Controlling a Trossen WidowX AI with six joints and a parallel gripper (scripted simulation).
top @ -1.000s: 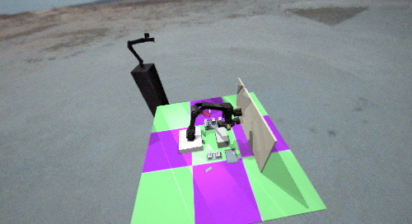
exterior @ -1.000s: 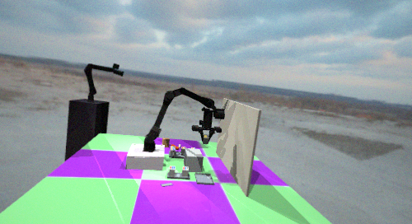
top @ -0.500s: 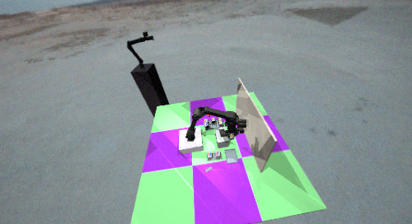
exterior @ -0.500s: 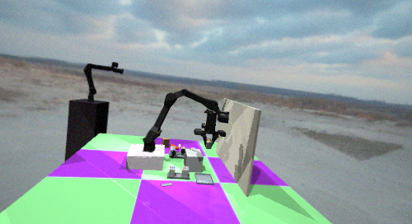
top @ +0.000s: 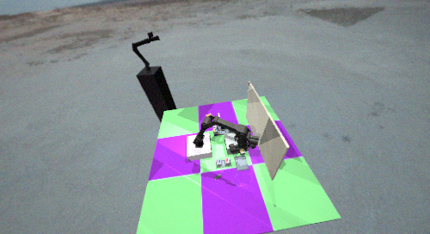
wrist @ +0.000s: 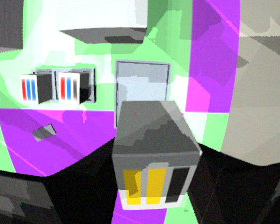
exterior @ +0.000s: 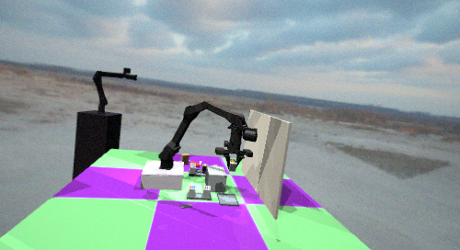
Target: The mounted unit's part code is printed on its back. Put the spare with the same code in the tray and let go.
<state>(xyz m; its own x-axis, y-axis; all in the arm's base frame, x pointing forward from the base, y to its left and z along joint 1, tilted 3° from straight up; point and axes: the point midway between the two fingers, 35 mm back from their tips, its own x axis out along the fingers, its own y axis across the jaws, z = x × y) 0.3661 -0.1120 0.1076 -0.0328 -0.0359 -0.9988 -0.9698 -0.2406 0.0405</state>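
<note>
The flat grey tray lies 16 cm below my gripper tip. The rest, counted from my gripper tip: mounted grey unit (9 cm behind, 17 cm to the left, 12 cm below); tall beige board (16 cm ahead, 21 cm to the left, 6 cm above).
</note>
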